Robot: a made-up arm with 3 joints.
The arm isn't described. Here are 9 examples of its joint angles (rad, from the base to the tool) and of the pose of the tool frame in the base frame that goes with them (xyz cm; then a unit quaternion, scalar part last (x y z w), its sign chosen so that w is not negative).
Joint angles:
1: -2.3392 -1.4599 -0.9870
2: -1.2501 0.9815 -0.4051
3: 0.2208 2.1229 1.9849
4: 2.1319 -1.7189 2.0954
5: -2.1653 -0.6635 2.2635
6: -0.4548 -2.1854 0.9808
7: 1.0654 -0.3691 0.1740
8: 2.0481 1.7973 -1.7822
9: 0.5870 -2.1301 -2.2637
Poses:
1: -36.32 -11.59 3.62 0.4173 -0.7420 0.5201 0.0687
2: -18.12 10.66 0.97 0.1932 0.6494 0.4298 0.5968
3: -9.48 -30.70 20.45 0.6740 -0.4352 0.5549 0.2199
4: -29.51 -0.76 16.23 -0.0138 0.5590 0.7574 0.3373
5: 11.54 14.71 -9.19 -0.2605 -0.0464 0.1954 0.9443
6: 18.86 -31.27 7.63 -0.5840 -0.1196 -0.6688 0.4443
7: 18.42 0.67 25.98 0.0791 -0.5709 -0.1656 0.8002
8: 27.66 -30.87 6.26 -0.7366 -0.0825 -0.2642 0.6172
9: 39.63 -0.66 6.85 0.8656 0.3602 -0.1268 0.3240
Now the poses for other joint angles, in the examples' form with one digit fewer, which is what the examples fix.
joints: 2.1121 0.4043 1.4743
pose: -14.9 7.1 -7.2 0.063 0.956 -0.191 0.216
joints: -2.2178 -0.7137 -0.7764
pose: -33.3 -1.0 -0.9 -0.231 0.934 -0.262 0.069
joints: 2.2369 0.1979 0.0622
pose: -5.3 11.3 22.7 -0.087 -0.908 0.046 0.407
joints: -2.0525 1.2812 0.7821
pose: 11.9 7.6 7.7 0.591 0.476 0.091 0.645
